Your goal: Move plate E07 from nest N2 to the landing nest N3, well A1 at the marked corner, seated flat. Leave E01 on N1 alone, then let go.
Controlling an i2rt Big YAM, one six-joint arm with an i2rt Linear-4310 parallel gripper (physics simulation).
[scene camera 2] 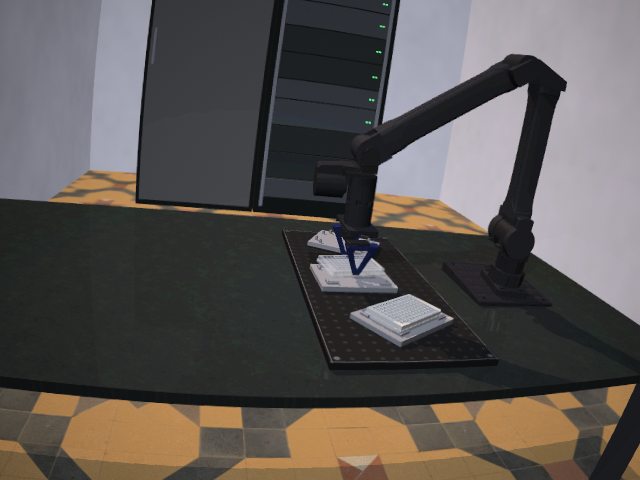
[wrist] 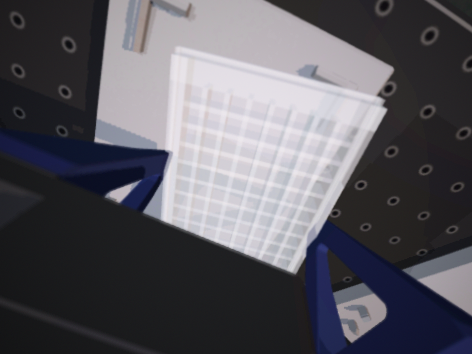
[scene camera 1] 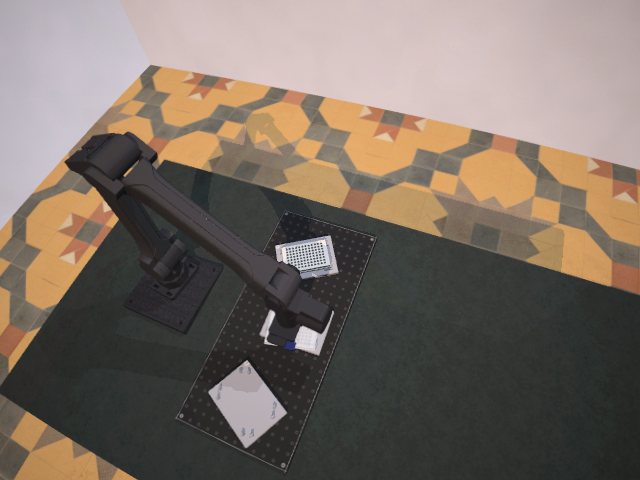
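Observation:
My gripper (scene camera 2: 350, 263) (wrist: 244, 195) has its blue fingers on two opposite sides of the clear plate E07 (scene camera 1: 306, 338) (scene camera 2: 338, 265) (wrist: 250, 165) and is shut on it. The plate is over the middle nest (scene camera 1: 321, 343) (scene camera 2: 356, 287) (wrist: 135, 90), a little above its base. In the wrist view it looks turned and offset from the nest, whose corner brackets show beyond the plate's edge. The nest's number and the plate's A1 corner cannot be read. Plate E01 (scene camera 1: 306, 255) (scene camera 2: 405, 311) rests on its own nest (scene camera 1: 334, 262) (scene camera 2: 401, 339), apart from my gripper.
A bare nest (scene camera 1: 248, 408) (scene camera 2: 317, 243) (wrist: 450, 281) with paired clips lies turned like a diamond at the other end of the black perforated board (scene camera 1: 356, 258) (scene camera 2: 413, 356). The arm's base (scene camera 1: 170, 310) (scene camera 2: 465, 276) stands beside the board. A tall cabinet (scene camera 2: 206, 103) is beyond the table.

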